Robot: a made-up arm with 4 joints. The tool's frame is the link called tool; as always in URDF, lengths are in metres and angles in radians.
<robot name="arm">
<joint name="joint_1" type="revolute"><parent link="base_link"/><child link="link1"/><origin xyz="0 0 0.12" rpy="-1.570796 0 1.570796"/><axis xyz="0 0 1"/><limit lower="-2.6" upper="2.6" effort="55" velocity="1"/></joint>
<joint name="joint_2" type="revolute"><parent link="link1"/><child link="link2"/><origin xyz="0.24 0.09 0.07"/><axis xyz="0 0 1"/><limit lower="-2.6" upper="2.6" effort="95" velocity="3"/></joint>
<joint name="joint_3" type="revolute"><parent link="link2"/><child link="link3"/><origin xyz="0.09 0.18 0"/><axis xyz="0 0 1"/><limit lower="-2.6" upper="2.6" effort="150" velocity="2.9"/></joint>
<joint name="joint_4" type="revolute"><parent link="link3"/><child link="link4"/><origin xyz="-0.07 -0.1 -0.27" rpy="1.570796 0 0"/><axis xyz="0 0 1"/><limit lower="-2.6" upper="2.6" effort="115" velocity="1.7"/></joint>
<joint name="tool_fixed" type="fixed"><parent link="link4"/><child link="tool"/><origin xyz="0.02 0 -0.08" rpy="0 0 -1.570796"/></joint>
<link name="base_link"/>
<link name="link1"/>
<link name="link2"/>
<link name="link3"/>
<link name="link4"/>
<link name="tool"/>
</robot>
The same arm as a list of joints. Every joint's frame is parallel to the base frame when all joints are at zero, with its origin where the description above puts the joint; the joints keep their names.
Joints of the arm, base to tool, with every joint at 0 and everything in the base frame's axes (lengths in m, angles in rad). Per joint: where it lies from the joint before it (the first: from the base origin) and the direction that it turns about. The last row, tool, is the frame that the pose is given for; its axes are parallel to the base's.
joint_1: axis -1 0 0 origin 0 0 0.12
joint_2: axis -1 0 0 origin -0.07 0.24 -0.09
joint_3: axis -1 0 0 origin 0 0.09 -0.18
joint_4: axis 0 0 1 origin 0.27 -0.07 0.1
tool: origin 0 0.02 -0.08
Joint limits (rad, base to tool): -2.6..2.6 -2.6..2.6 -2.6..2.6 -2.6..2.6

